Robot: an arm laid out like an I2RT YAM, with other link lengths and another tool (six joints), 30 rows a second.
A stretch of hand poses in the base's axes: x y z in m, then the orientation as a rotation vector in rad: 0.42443 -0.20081 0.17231 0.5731 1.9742 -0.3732; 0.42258 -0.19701 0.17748 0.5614 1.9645 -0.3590; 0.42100 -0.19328 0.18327 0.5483 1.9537 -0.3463; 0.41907 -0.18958 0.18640 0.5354 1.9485 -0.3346; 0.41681 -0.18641 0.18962 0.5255 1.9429 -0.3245; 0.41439 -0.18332 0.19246 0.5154 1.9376 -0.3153; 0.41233 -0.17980 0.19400 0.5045 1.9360 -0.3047; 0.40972 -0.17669 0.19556 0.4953 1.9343 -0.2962; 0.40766 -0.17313 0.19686 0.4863 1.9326 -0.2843; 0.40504 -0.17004 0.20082 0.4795 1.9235 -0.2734; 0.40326 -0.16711 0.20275 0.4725 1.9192 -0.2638; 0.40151 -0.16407 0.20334 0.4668 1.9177 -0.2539
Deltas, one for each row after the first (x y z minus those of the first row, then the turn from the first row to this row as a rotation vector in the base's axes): -0.00185 0.00380 0.00517 0.0011 -0.0135 0.0135; -0.00343 0.00753 0.01096 0.0004 -0.0276 0.0273; -0.00536 0.01123 0.01409 0.0007 -0.0361 0.0410; -0.00762 0.01440 0.01731 0.0012 -0.0444 0.0520; -0.01004 0.01749 0.02015 0.0011 -0.0521 0.0627; -0.01210 0.02101 0.02169 0.0027 -0.0567 0.0750; -0.01471 0.02412 0.02325 0.0036 -0.0608 0.0852; -0.01677 0.02768 0.02455 0.0069 -0.0657 0.0967; -0.01939 0.03077 0.02851 0.0085 -0.0773 0.1056; -0.02117 0.03370 0.03044 0.0105 -0.0840 0.1144; -0.02292 0.03674 0.03103 0.0141 -0.0881 0.1228
